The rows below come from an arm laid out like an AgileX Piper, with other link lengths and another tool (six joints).
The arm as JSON. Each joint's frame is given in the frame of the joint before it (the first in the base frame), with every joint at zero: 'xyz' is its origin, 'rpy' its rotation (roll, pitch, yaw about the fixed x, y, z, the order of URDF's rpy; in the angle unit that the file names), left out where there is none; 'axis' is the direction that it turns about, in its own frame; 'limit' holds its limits. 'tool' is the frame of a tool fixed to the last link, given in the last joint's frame.
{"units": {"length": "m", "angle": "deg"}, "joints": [
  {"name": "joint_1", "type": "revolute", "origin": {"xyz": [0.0, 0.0, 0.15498]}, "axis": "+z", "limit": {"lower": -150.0, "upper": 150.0}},
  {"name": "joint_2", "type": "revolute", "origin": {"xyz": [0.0, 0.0, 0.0]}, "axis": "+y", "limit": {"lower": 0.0, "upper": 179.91}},
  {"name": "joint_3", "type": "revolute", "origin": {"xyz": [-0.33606, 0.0, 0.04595]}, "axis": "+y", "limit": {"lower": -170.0, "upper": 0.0}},
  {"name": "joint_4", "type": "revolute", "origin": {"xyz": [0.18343, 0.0, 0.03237]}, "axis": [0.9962, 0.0, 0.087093], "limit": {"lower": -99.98, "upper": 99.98}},
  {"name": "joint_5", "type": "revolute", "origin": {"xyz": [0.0, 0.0, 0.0]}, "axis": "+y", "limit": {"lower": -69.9, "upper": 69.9}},
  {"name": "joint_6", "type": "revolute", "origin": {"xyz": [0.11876, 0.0, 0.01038]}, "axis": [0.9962, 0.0, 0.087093], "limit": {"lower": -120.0, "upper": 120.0}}
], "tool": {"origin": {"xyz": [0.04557, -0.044, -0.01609], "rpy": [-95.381, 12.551, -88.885]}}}
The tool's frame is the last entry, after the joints.
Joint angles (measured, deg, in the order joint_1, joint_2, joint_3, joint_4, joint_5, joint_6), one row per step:
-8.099 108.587 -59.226 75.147 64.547 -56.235
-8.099 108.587 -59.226 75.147 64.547 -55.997
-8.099 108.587 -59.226 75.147 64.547 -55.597
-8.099 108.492 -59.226 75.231 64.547 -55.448
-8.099 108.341 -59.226 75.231 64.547 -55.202
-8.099 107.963 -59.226 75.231 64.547 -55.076
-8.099 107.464 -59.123 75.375 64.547 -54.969
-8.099 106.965 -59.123 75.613 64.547 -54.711
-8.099 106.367 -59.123 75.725 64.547 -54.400
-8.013 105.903 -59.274 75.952 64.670 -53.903
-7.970 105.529 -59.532 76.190 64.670 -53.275
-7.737 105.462 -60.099 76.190 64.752 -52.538
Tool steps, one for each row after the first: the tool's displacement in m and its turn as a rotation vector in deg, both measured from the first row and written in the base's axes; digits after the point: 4 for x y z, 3 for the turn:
-0.0002 0.0001 0.0000 0.064 0.201 -0.111
-0.0005 0.0002 0.0001 0.170 0.538 -0.297
-0.0006 0.0003 0.0007 0.257 0.561 -0.425
-0.0010 0.0004 0.0015 0.302 0.619 -0.539
-0.0015 0.0005 0.0036 0.285 0.351 -0.597
-0.0024 0.0009 0.0062 0.364 0.035 -0.745
-0.0029 0.0013 0.0093 0.540 -0.266 -1.025
-0.0037 0.0016 0.0127 0.629 -0.608 -1.240
-0.0042 0.0028 0.0161 0.940 -0.801 -1.442
-0.0039 0.0034 0.0193 1.215 -0.921 -1.837
-0.0028 0.0048 0.0216 1.404 -0.911 -1.871

